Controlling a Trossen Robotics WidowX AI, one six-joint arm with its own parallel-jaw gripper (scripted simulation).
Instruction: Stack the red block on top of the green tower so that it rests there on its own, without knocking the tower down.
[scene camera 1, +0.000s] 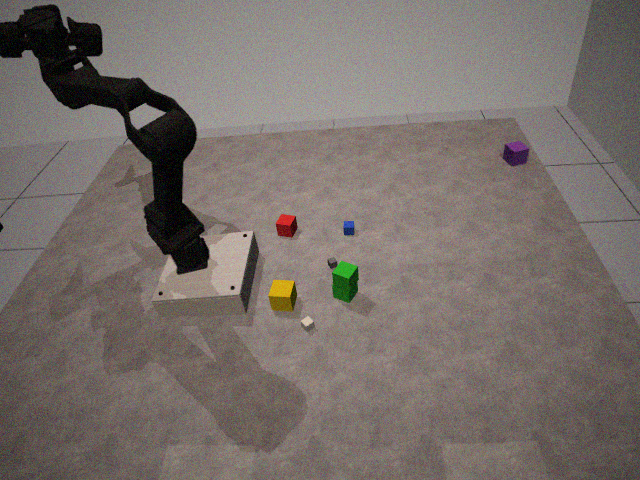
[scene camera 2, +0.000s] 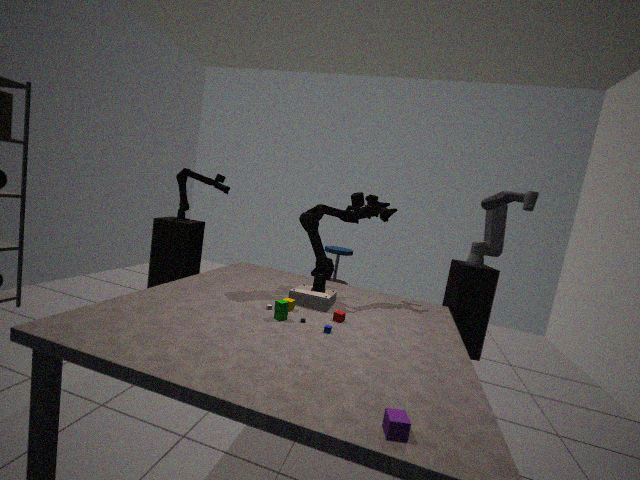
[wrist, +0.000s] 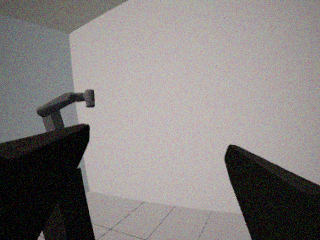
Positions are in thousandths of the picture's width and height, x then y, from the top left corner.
Note:
My gripper (scene camera 1: 71, 39) is open, holding nothing. Further things: a yellow block (scene camera 1: 441, 618).
My gripper is seen too in the wrist view (wrist: 502, 594). The wrist view misses the yellow block: it is out of frame.

